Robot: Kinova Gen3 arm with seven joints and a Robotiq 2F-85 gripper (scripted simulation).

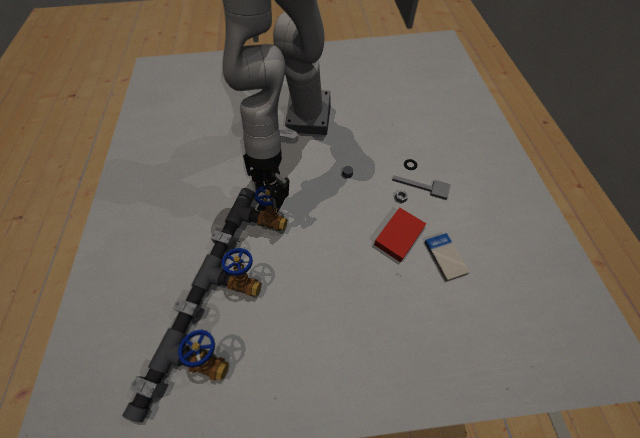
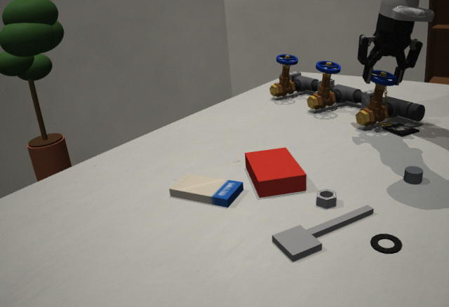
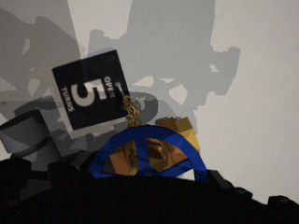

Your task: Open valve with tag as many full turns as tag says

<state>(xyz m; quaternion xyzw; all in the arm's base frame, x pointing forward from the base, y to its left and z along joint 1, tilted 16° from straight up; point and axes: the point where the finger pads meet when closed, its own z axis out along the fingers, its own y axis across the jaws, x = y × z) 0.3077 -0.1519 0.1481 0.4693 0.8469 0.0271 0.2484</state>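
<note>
My gripper is now 40 mm past the black tag and 120 mm above it. Also, from my hand: red block (130 mm ahead, 310 mm to the left, 110 mm below); small grey cylinder (100 mm behind, 230 mm to the left, 110 mm below); grey paddle-shaped tool (440 mm to the left, 120 mm below).
</note>
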